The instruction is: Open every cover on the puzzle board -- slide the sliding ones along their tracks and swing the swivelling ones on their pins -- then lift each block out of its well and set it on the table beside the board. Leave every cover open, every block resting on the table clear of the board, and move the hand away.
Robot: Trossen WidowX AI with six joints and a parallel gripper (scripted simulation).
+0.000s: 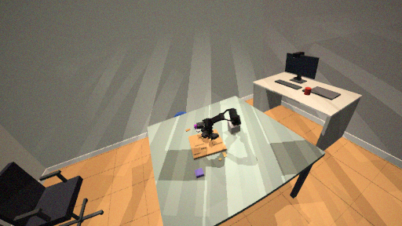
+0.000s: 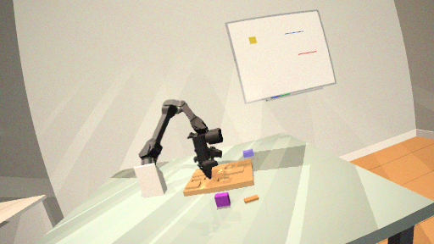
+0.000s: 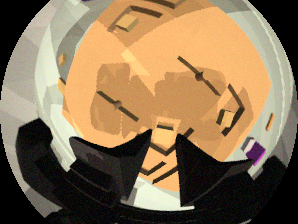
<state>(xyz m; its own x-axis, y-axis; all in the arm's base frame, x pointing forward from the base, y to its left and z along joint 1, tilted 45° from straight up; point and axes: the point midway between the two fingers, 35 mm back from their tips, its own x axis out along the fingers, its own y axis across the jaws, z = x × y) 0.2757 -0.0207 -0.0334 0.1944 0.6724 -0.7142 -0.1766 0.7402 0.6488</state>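
My gripper tip is now 5 cm short of the wooden puzzle board. Round my gripper tip: violet block (27 cm ahead, 25 cm to the left); then small yellow piece (22 cm to the left, 1 cm below).
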